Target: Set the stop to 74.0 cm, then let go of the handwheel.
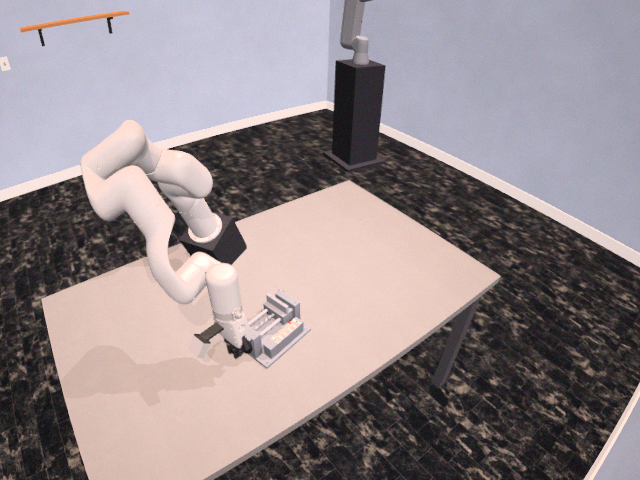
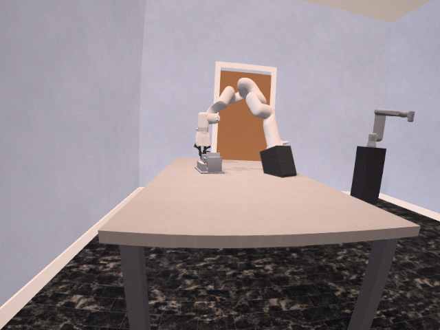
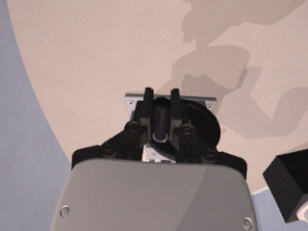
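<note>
My gripper is now 10 mm past the black handwheel, 20 mm to the right of it and 10 mm above it. The rest, counted from my hand: handwheel knob: 10 mm to the left; sliding stop block: 80 mm behind, 180 mm to the left, 10 mm below.
</note>
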